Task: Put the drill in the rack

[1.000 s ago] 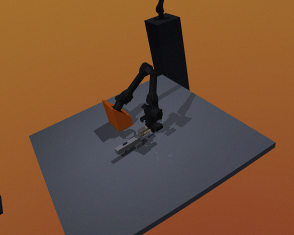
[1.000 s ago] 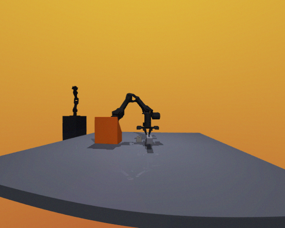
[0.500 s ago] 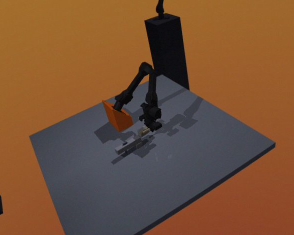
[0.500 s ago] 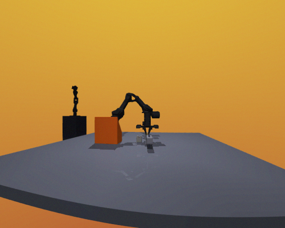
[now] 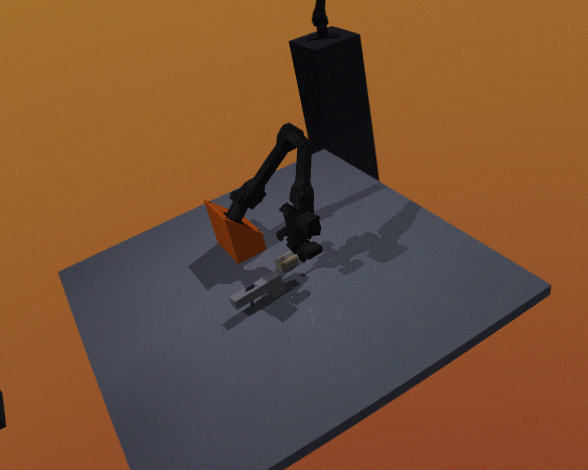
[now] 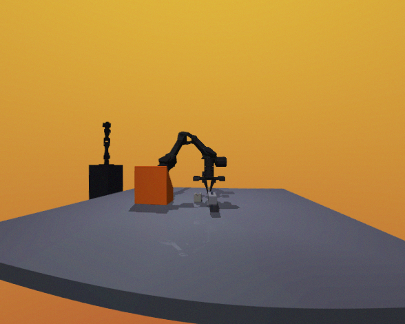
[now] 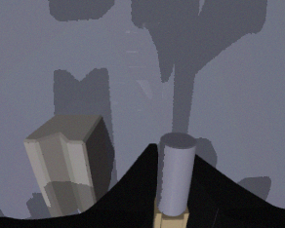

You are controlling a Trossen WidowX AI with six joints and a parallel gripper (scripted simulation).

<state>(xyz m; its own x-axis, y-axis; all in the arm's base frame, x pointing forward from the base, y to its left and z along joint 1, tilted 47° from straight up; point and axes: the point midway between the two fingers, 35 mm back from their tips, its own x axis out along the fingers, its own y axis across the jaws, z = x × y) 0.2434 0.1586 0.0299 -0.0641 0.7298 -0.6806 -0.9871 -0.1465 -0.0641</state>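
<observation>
The drill is 10 mm ahead of my gripper tip, 40 mm to the right of it and 30 mm above it. Round my gripper tip: rack 60 mm behind, 40 mm to the right, 20 mm below; blue key 40 mm ahead, 220 mm to the right, 10 mm above.
</observation>
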